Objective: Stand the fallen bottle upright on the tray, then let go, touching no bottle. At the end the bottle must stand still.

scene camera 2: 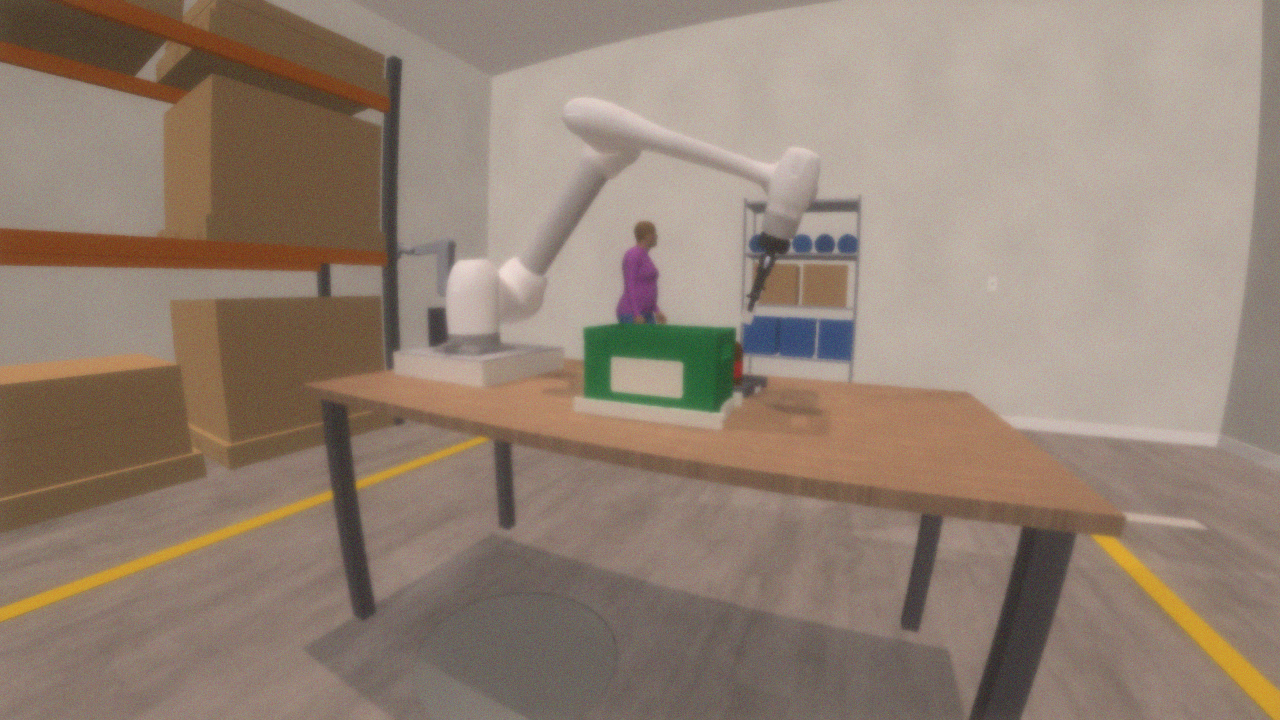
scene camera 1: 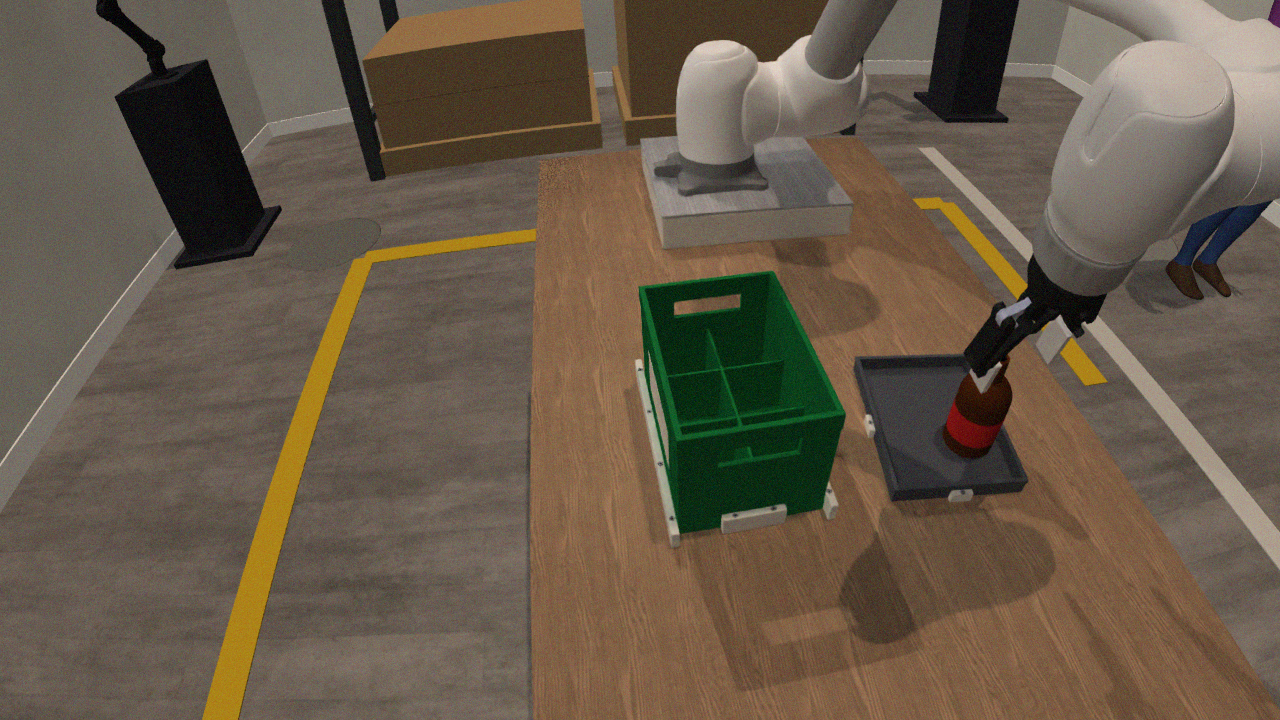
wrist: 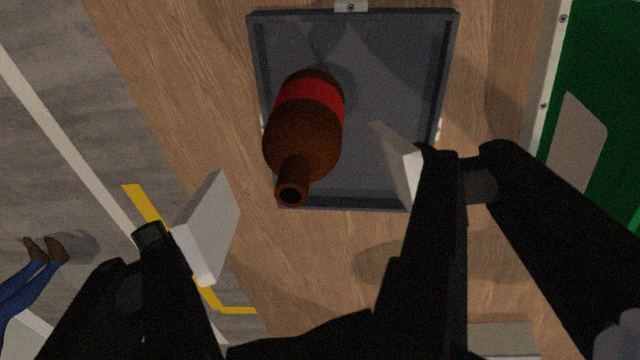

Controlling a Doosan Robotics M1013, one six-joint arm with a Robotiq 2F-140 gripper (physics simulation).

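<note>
A brown bottle with a red band stands upright on the dark grey tray, near the tray's side away from the crate. In the scene camera 2 view it is mostly hidden behind the crate. My gripper is open and empty, tilted, at the height of the bottle's neck. In the wrist view the fingers stand wide apart, with a gap between each pad and the bottle's mouth. In the scene camera 1 view one fingertip covers part of the neck.
A green crate with dividers stands beside the tray, held by white strips on the wooden table. The arm's base stands on a grey block at the back. A person stands beyond the table.
</note>
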